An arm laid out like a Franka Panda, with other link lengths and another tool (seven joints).
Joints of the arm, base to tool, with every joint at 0 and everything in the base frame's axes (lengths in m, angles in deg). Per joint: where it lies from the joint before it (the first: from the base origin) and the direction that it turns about. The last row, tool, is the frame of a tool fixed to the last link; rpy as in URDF.
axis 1: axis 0 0 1 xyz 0.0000 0.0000 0.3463
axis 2: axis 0 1 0 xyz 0.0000 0.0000 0.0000
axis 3: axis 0 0 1 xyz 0.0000 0.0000 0.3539
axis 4: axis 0 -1 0 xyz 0.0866 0.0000 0.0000
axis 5: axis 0 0 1 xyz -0.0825 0.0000 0.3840
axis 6: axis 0 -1 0 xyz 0.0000 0.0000 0.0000
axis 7: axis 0 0 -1 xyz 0.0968 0.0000 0.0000
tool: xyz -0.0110 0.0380 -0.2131 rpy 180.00 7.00 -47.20
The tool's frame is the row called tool.
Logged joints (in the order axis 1, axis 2, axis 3, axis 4, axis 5, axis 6, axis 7), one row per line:
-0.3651 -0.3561 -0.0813 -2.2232 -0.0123 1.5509 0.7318
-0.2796 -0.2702 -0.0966 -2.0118 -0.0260 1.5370 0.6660
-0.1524 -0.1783 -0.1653 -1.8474 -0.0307 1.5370 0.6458
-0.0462 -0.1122 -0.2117 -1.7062 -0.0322 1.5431 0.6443
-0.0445 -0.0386 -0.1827 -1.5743 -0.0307 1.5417 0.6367
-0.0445 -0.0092 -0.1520 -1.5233 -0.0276 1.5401 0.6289
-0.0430 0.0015 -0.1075 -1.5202 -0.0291 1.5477 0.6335
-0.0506 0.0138 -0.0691 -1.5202 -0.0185 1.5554 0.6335
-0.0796 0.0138 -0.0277 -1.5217 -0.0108 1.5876 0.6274
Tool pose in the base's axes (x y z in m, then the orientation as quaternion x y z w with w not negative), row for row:
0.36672 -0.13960 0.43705 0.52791 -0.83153 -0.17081 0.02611
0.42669 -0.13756 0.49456 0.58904 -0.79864 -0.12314 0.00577
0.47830 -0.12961 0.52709 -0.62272 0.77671 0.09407 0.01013
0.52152 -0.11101 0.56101 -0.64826 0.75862 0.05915 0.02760
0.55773 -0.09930 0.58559 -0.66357 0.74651 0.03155 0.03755
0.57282 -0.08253 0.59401 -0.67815 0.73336 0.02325 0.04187
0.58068 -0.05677 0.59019 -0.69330 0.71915 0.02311 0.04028
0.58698 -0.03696 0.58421 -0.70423 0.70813 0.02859 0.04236
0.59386 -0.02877 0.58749 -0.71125 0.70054 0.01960 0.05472
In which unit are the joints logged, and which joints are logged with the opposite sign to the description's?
The joints are logged in radians. Opposite sign: none.
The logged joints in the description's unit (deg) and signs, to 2 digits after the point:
-20.92 -20.40 -4.66 -127.38 -0.70 88.86 41.93
-16.02 -15.48 -5.53 -115.27 -1.49 88.06 38.16
-8.73 -10.22 -9.47 -105.85 -1.76 88.06 37.00
-2.65 -6.43 -12.13 -97.76 -1.84 88.41 36.92
-2.55 -2.21 -10.47 -90.20 -1.76 88.33 36.48
-2.55 -0.53 -8.71 -87.28 -1.58 88.24 36.03
-2.46 0.09 -6.16 -87.10 -1.67 88.68 36.30
-2.90 0.79 -3.96 -87.10 -1.06 89.12 36.30
-4.56 0.79 -1.59 -87.19 -0.62 90.96 35.95

